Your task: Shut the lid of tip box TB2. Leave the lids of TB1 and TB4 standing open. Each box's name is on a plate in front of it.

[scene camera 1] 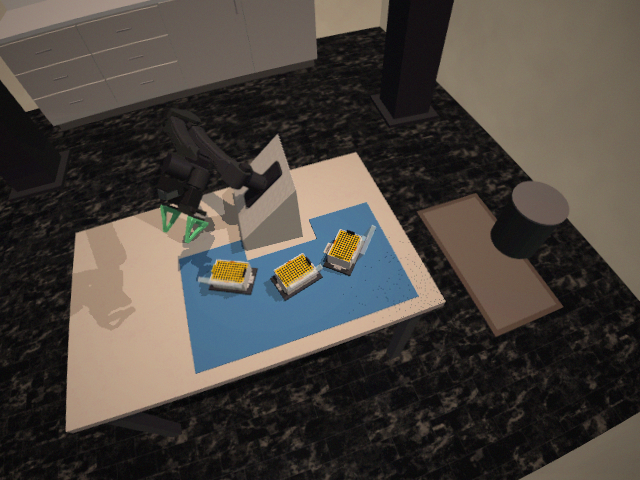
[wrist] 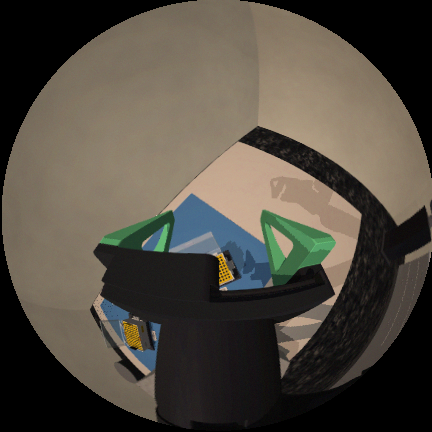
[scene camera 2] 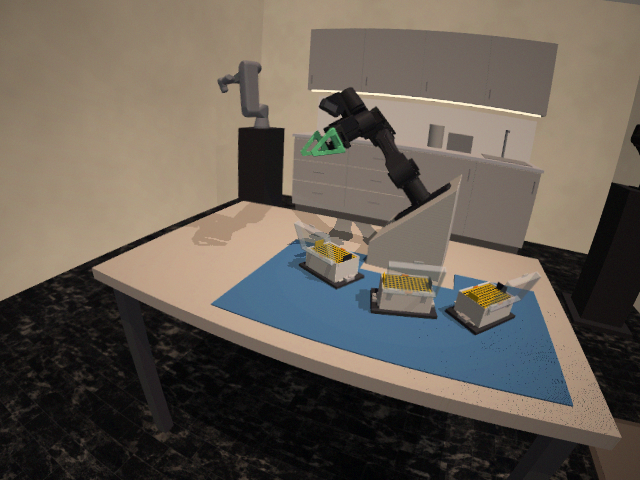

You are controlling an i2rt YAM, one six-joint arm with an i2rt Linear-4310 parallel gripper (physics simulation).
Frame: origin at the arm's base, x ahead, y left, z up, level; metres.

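Seen in the pictures: gripper, fingertip midpoint: (scene camera 1: 175, 237) (wrist: 216, 214) (scene camera 2: 306, 153); arm's base, origin of the base link: (scene camera 1: 263, 185) (scene camera 2: 423, 203).
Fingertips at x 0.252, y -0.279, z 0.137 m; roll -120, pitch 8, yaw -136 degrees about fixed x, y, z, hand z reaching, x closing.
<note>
Pixels of each thing's top centre, then the offset from my fingertips to it. "pt": a spot on its surface instead. Level surfaces: height alone.
- left box, surface spot: (scene camera 2: 330, 265) pt dx +0.075, dy +0.122, dz -0.252 m
- middle box, middle of its top: (scene camera 2: 406, 278) (scene camera 1: 292, 266) dx +0.046, dy +0.308, dz -0.248 m
- right box, middle of its top: (scene camera 2: 484, 289) (scene camera 1: 341, 243) (wrist: 132, 337) dx +0.004, dy +0.497, dz -0.248 m
- left lid, surface spot: (scene camera 2: 306, 236) pt dx +0.065, dy +0.046, dz -0.196 m
- middle lid, surface spot: (scene camera 2: 413, 270) pt dx +0.144, dy +0.331, dz -0.176 m
- right lid, middle of its top: (scene camera 2: 521, 271) (scene camera 1: 364, 236) (wrist: 102, 336) dx +0.054, dy +0.558, dz -0.160 m
- blue mat, its level: dz -0.314 m
- table, its level: dz -0.317 m
Three white tip boxes with yellow racks stand on dark bases, each with its clear lid open: a left box (scene camera 1: 230, 274) (scene camera 2: 330, 266), a middle box (scene camera 1: 296, 273) (scene camera 2: 405, 301) and a right box (scene camera 1: 344, 249) (scene camera 2: 483, 311). Their lids stand tilted back: left lid (scene camera 2: 306, 236), middle lid (scene camera 2: 413, 270), right lid (scene camera 1: 369, 239) (scene camera 2: 524, 285). The name plates are not readable, so I cannot tell which is TB2. My gripper (scene camera 1: 176, 236) (scene camera 2: 308, 153) (wrist: 216, 214) is open and empty, high above the table, behind and left of the left box. The wrist view shows two boxes, partly covered by the gripper.
The boxes stand on a blue mat (scene camera 1: 289, 325) (scene camera 2: 320, 320) on the table (scene camera 1: 129, 382) (scene camera 2: 170, 289). The arm is mounted on a slanted grey stand (scene camera 1: 273, 222) (scene camera 2: 413, 242) behind the middle box. A dark round bin (scene camera 1: 522, 232) stands on the floor at the right.
</note>
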